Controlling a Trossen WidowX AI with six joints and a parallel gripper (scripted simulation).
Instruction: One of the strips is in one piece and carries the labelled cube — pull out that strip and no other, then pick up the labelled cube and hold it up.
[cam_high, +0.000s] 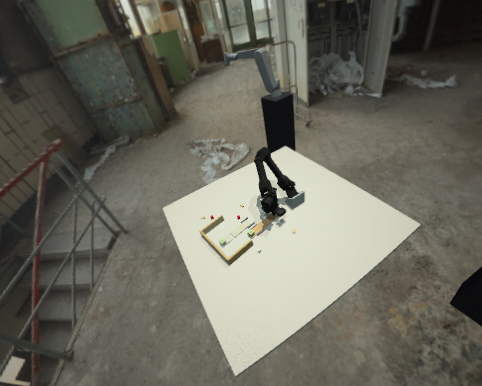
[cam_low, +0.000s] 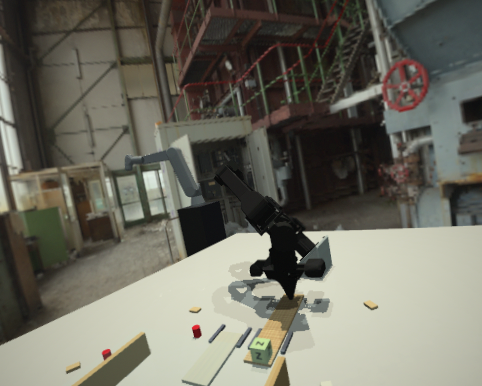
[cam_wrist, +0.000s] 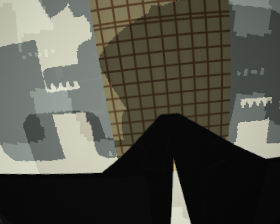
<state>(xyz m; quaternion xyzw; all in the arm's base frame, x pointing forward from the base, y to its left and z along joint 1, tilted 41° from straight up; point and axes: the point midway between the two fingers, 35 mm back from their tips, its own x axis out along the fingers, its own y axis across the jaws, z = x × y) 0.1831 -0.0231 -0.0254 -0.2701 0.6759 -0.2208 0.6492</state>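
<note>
My gripper tip is now 100 mm short of the tan gridded strip and 10 mm to the right of it.
</note>
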